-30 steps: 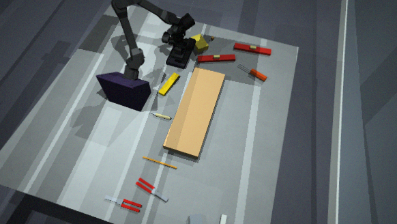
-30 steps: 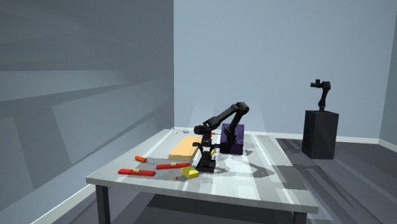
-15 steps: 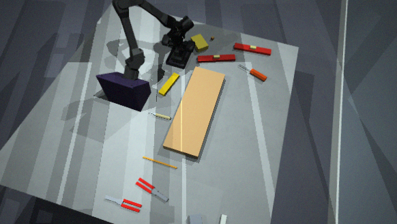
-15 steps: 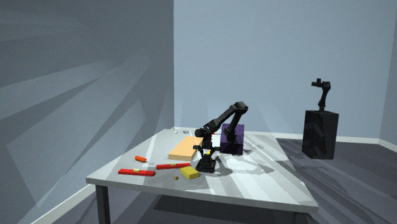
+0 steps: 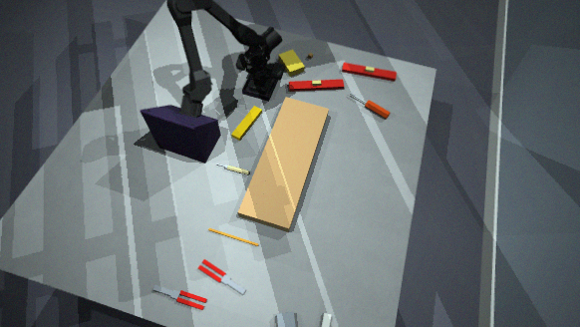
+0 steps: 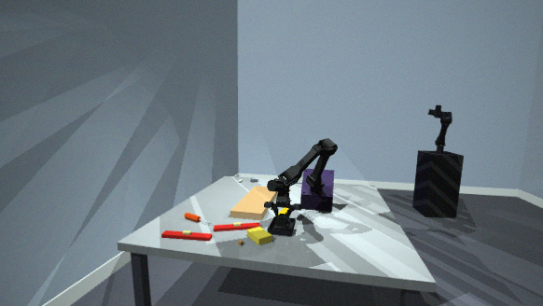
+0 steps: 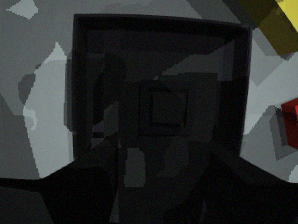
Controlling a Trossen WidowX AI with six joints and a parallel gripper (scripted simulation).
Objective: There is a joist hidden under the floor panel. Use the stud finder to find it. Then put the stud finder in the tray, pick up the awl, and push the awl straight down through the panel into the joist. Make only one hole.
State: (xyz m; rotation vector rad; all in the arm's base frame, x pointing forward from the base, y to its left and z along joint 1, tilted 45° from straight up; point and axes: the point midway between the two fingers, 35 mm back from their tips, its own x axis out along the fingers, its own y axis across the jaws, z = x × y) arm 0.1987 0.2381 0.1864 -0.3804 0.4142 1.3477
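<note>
The stud finder is 20 mm above my gripper tip and 10 mm to the left of it. Also, from my gripper tip: tray: 20 mm below, 10 mm to the right; yellow block: 120 mm to the left, 100 mm ahead, 20 mm below; yellow bar: 230 mm to the right, 20 mm below, 10 mm behind.
</note>
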